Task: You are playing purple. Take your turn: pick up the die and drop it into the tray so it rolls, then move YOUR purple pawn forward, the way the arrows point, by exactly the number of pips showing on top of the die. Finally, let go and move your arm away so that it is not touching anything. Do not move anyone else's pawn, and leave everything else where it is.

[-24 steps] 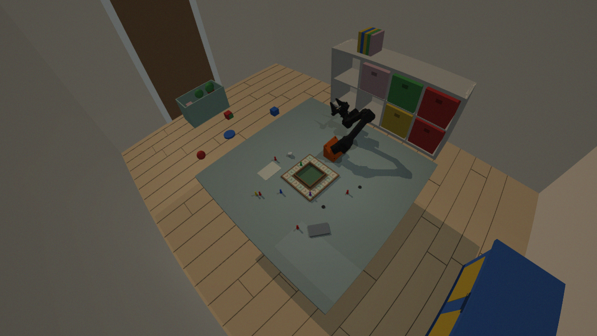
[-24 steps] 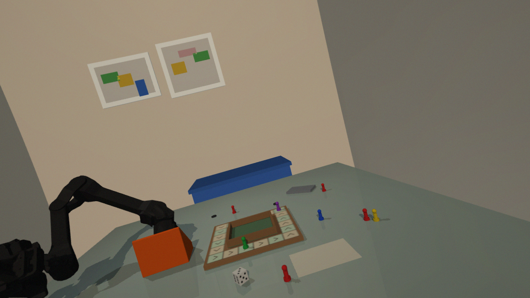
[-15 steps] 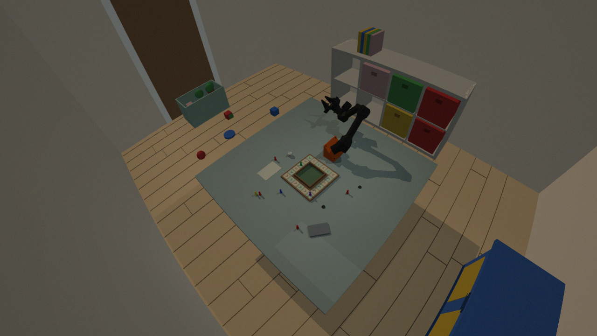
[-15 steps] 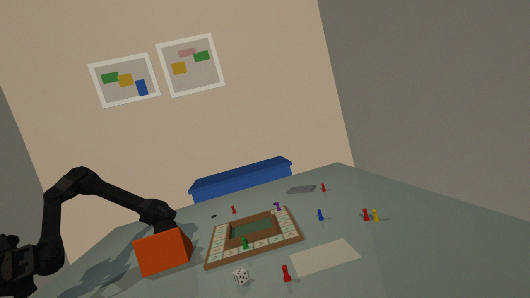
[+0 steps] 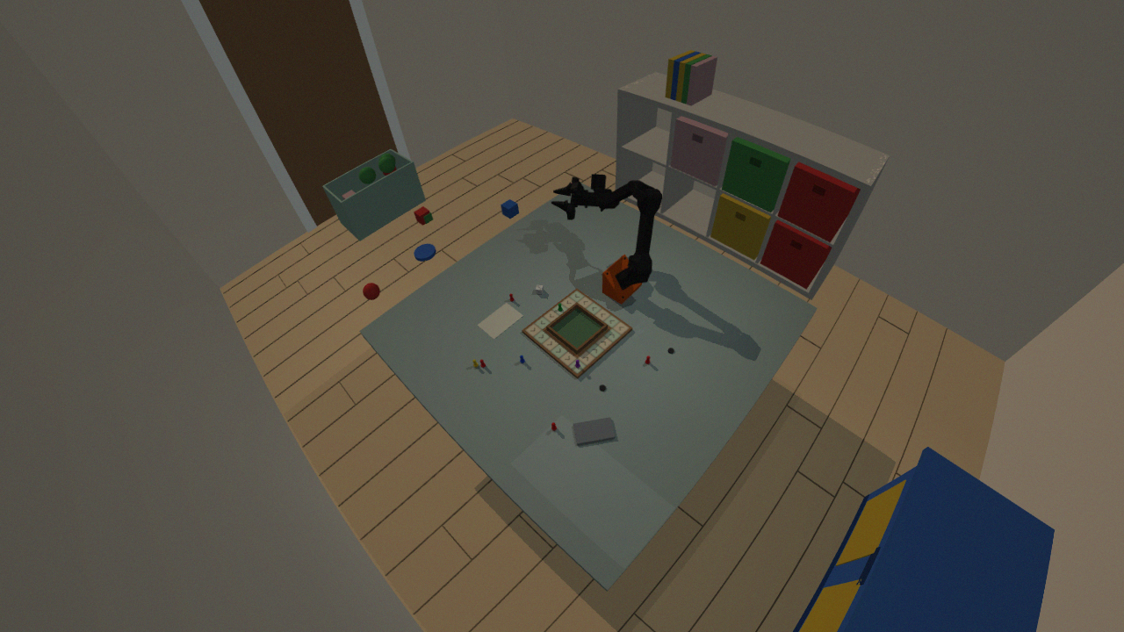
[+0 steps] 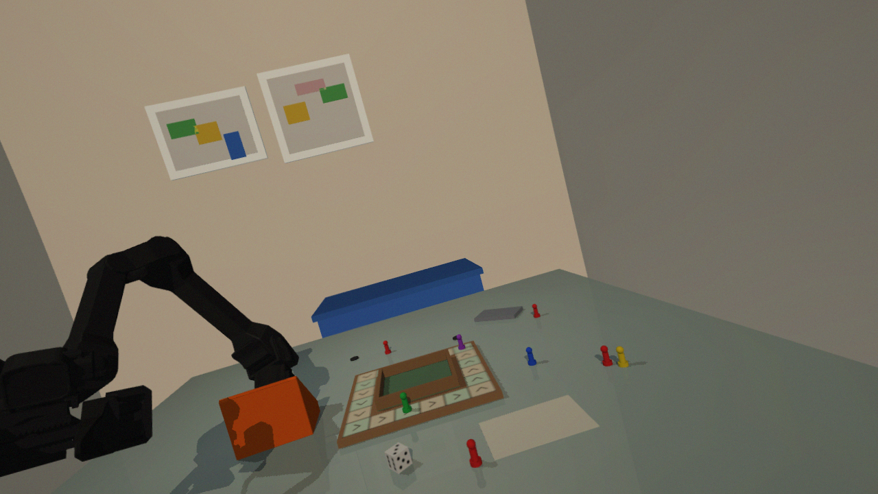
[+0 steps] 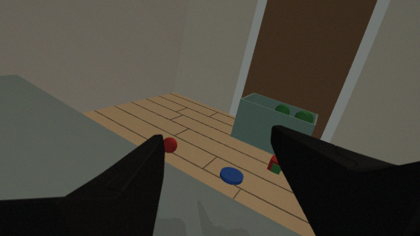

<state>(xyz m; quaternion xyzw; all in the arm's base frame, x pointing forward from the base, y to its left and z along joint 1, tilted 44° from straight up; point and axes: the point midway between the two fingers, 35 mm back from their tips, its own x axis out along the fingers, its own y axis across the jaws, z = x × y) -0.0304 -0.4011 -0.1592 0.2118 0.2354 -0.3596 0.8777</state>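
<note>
Right now the die is 260 mm ahead of my gripper tip, 210 mm below it and 200 mm to the left of it. Round my gripper tip: green tray 440 mm to the left, 290 mm ahead, 220 mm below; green pawn 330 mm to the left, 270 mm ahead, 200 mm below; pale card 460 mm ahead, 220 mm below, 200 mm to the left.
</note>
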